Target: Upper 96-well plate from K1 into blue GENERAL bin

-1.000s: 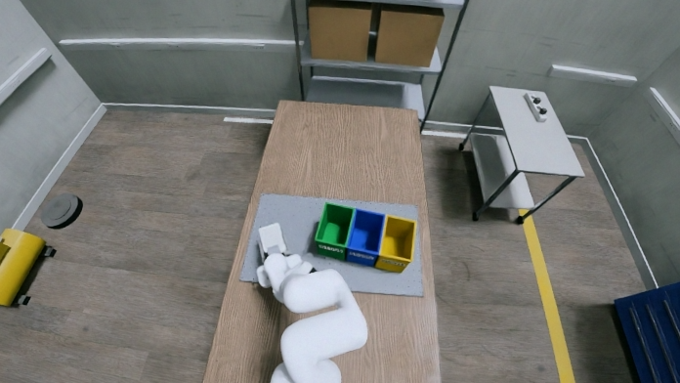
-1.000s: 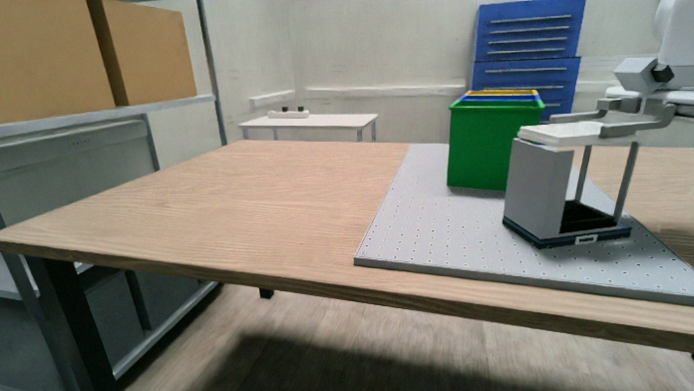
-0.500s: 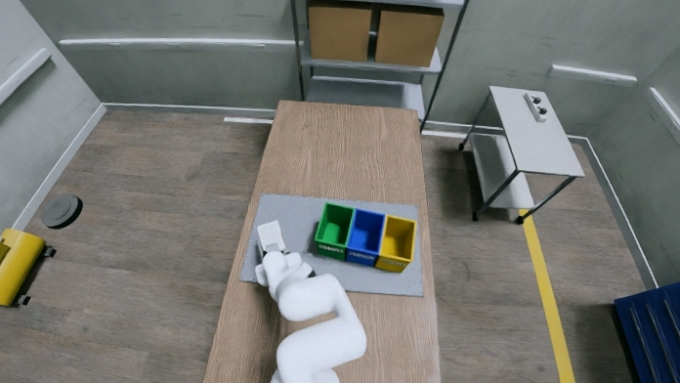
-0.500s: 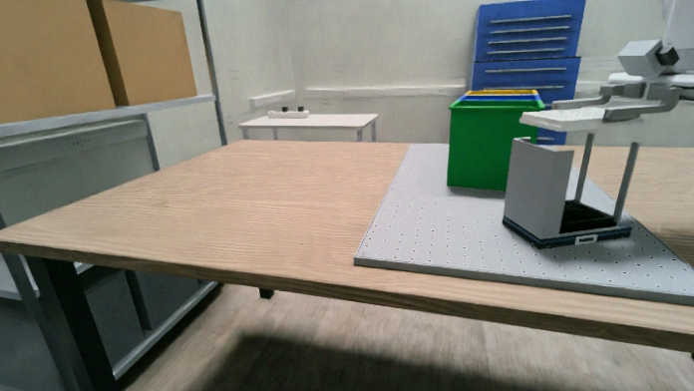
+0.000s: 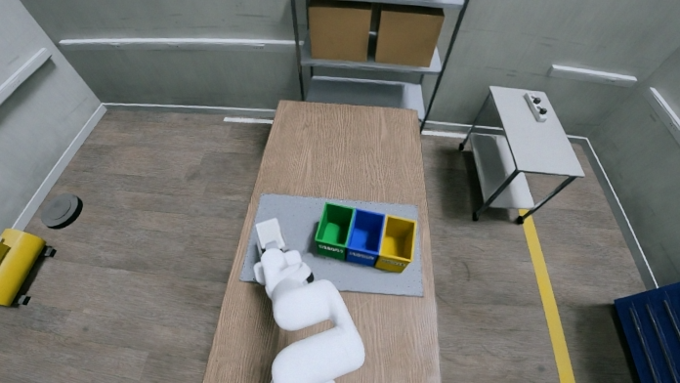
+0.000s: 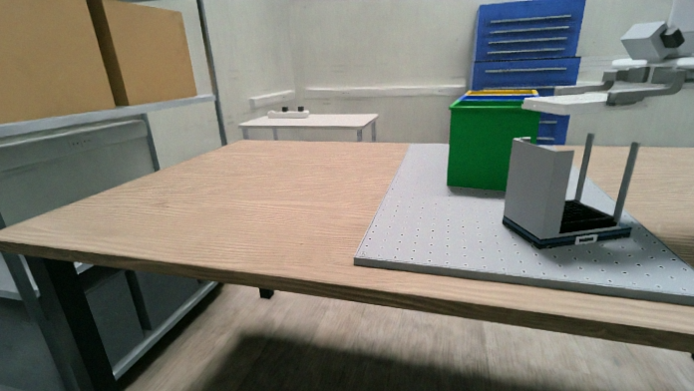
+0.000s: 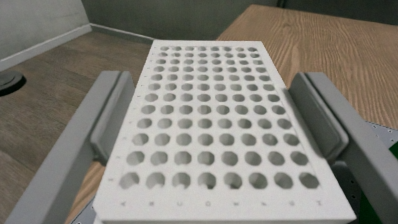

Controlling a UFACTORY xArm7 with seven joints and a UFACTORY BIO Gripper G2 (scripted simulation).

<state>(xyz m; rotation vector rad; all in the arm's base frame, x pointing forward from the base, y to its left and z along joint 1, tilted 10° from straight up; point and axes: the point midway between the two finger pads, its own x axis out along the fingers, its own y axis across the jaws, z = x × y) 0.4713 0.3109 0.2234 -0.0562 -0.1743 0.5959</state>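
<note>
Now: the blue general bin 35 cm to the right of my hand, 14 cm ahead of it and 13 cm below it. The rest, counted from my hand: green bin: 22 cm to the right, 14 cm ahead, 13 cm below; dark plate: 19 cm below, 2 cm ahead, 1 cm to the left; white 96-well plate: 2 cm ahead, 1 cm to the left, 1 cm below.
</note>
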